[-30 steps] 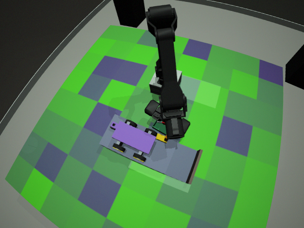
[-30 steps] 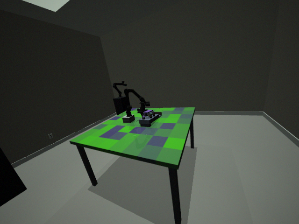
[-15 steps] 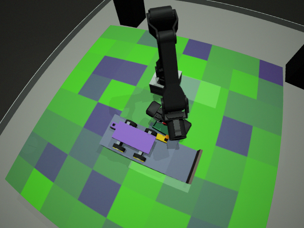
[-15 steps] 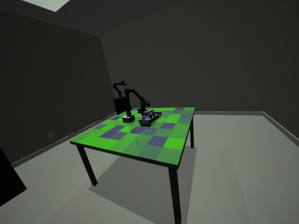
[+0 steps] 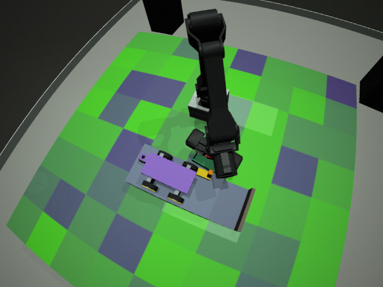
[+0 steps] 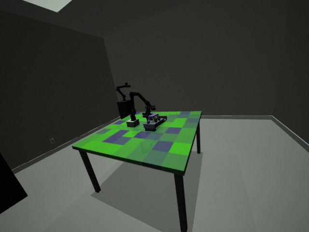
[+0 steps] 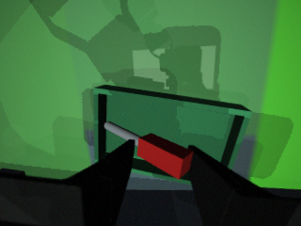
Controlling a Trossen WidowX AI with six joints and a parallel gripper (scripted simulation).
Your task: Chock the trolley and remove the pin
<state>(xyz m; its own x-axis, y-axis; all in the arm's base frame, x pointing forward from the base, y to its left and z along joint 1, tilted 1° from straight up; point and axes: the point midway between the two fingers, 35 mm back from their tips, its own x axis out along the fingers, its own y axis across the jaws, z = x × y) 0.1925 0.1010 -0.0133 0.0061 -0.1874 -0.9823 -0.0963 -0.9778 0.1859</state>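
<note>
The red-headed stop pin is 2 cm to the right of my gripper tip. Round my gripper tip: yellow chock 8 cm ahead, 1 cm to the left, 5 cm above; green tray 4 cm below; grey ramp 14 cm ahead, 7 cm to the right, 2 cm above.
</note>
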